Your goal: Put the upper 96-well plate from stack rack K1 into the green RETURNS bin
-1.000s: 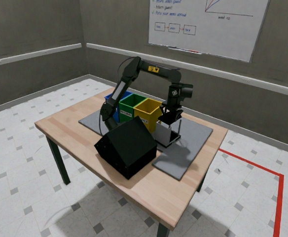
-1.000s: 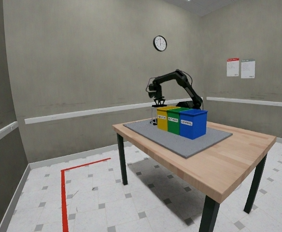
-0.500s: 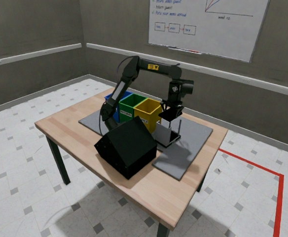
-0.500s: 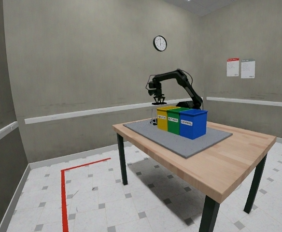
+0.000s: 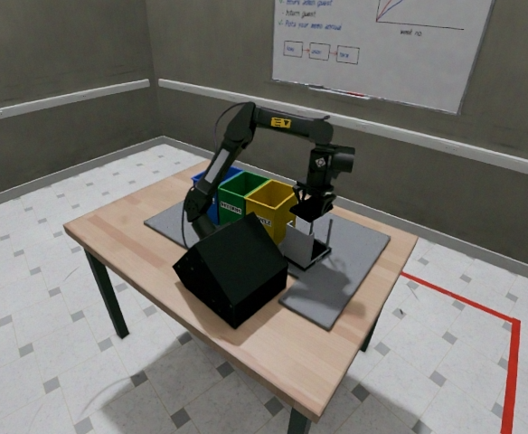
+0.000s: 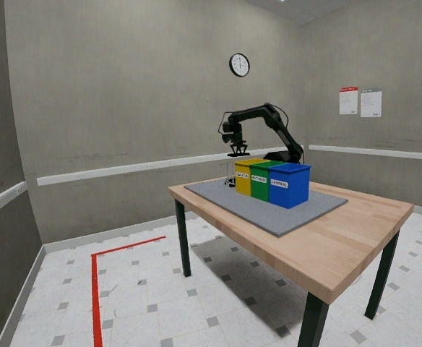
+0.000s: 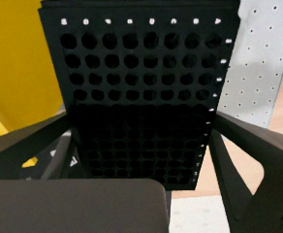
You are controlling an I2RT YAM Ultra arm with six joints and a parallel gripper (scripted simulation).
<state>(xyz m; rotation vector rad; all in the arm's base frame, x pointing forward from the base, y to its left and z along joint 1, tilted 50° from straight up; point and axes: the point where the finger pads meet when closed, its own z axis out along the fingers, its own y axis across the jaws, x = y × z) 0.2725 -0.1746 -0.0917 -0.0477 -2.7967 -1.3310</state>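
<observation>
The black 96-well plate is right at my hand. The rest, counted from my hand: green returns bin (31 cm to the left, 11 cm below); blue bin (2 cm behind, 44 cm to the left, 11 cm below); yellow bin (2 cm ahead, 18 cm to the left, 11 cm below).
</observation>
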